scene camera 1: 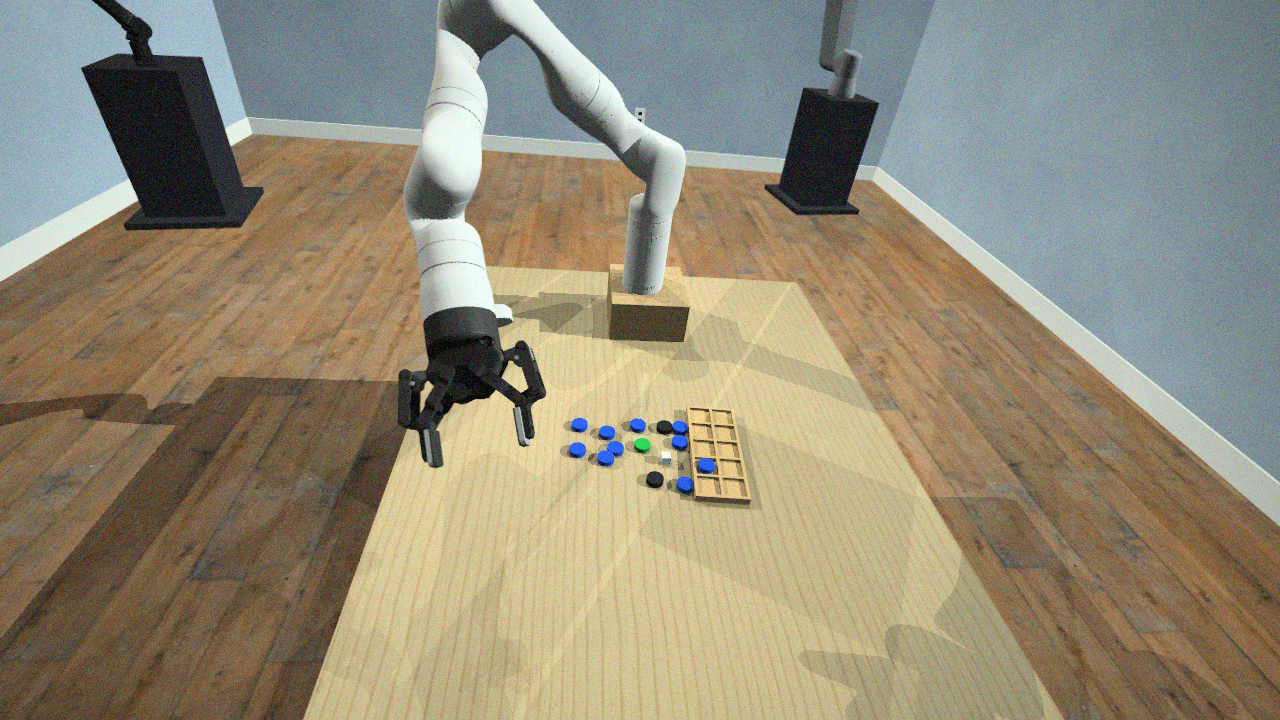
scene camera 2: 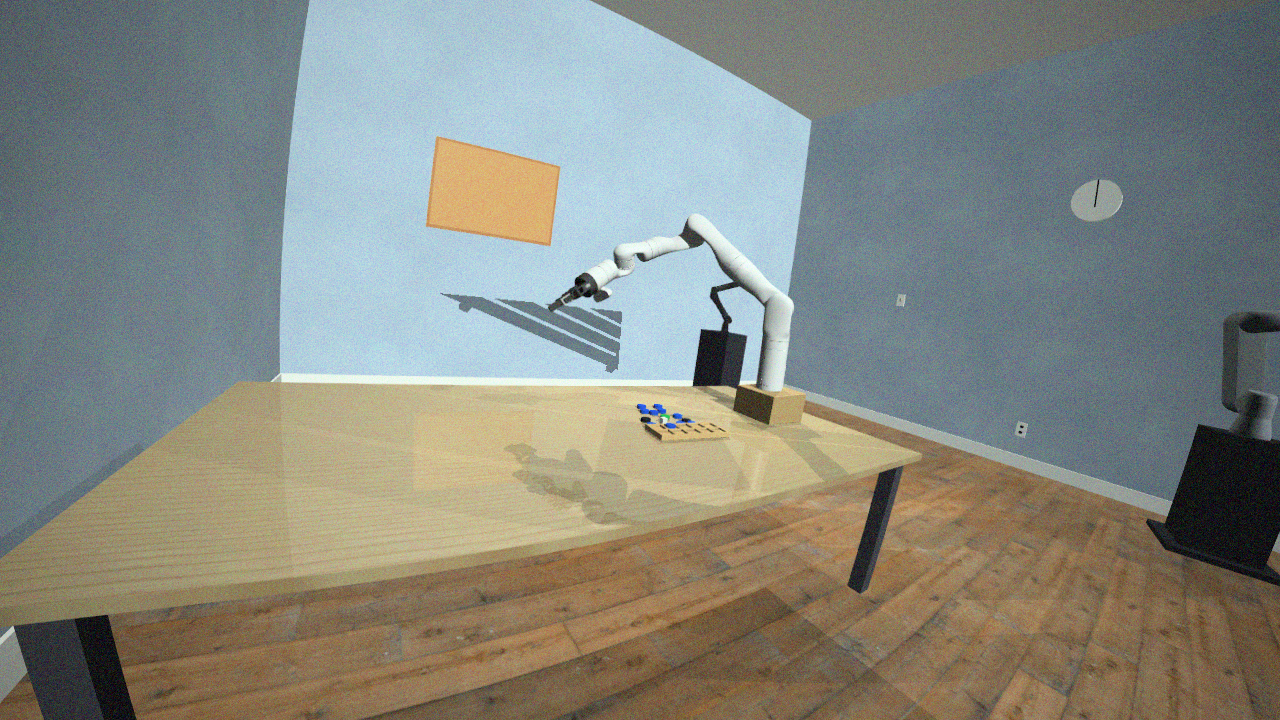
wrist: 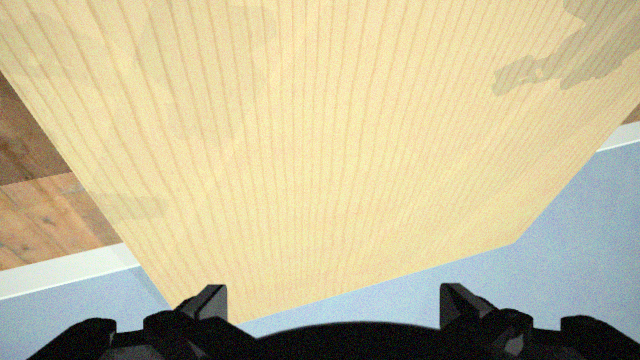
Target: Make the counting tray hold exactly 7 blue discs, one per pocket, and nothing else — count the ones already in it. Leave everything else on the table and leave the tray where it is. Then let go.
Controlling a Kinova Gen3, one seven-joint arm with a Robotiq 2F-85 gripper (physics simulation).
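The wooden counting tray (scene camera 1: 723,498) (scene camera 2: 689,437) has two columns of pockets. One blue disc (scene camera 1: 706,465) sits in its left column, in the fourth pocket from the back; the other pockets look empty. Three blue discs (scene camera 1: 680,428) (scene camera 1: 680,442) (scene camera 1: 684,484) lie close by the tray's left edge. Several more blue discs (scene camera 1: 580,424) (scene camera 1: 606,432) (scene camera 1: 637,425) (scene camera 1: 577,449) (scene camera 1: 614,447) (scene camera 1: 605,458) lie farther left on the table. My gripper (scene camera 1: 478,454) (scene camera 2: 554,307) (wrist: 333,308) is open and empty, high above the table and left of the discs in scene camera 1. The tray and discs do not show in the wrist view.
Two black discs (scene camera 1: 664,427) (scene camera 1: 655,479), a green disc (scene camera 1: 641,445) and a small white cube (scene camera 1: 665,456) lie among the blue discs, left of the tray. The arm's wooden base block (scene camera 1: 648,323) (scene camera 2: 768,405) stands behind them on the table (scene camera 1: 572,608) (scene camera 2: 358,501) (wrist: 310,150).
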